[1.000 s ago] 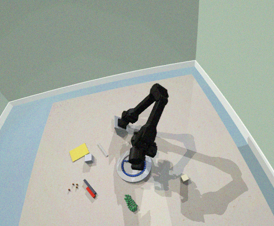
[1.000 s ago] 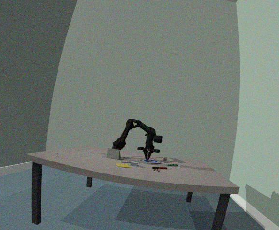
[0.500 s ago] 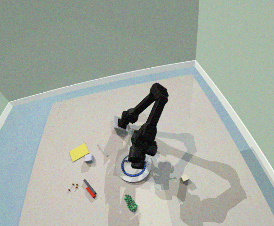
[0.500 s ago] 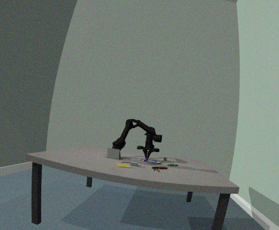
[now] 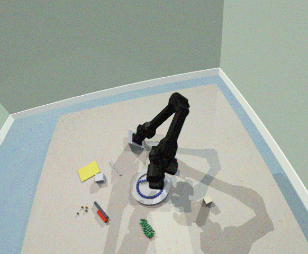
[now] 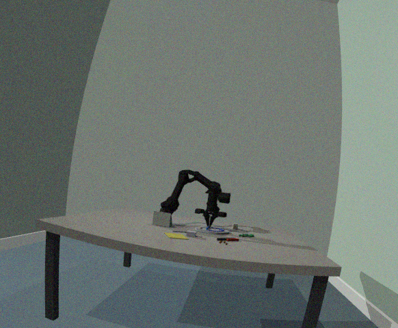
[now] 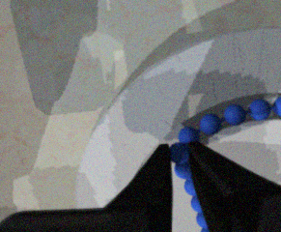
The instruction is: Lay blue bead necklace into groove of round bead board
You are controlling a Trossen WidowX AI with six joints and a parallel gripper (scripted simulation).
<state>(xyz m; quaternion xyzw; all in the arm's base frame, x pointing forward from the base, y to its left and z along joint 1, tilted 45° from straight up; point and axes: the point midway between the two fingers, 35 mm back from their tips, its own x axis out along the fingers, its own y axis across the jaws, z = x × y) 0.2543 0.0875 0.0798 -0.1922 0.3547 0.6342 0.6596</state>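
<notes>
Now: the round bead board 30 mm ahead of my gripper tip, 60 mm to the right of it and 10 mm below it. Also, from my gripper tip: white cube: 40 mm behind, 330 mm to the right, 10 mm below; then cream cube: 150 mm ahead, 200 mm to the left; then stick: 100 mm behind, 250 mm to the right, 20 mm below.
</notes>
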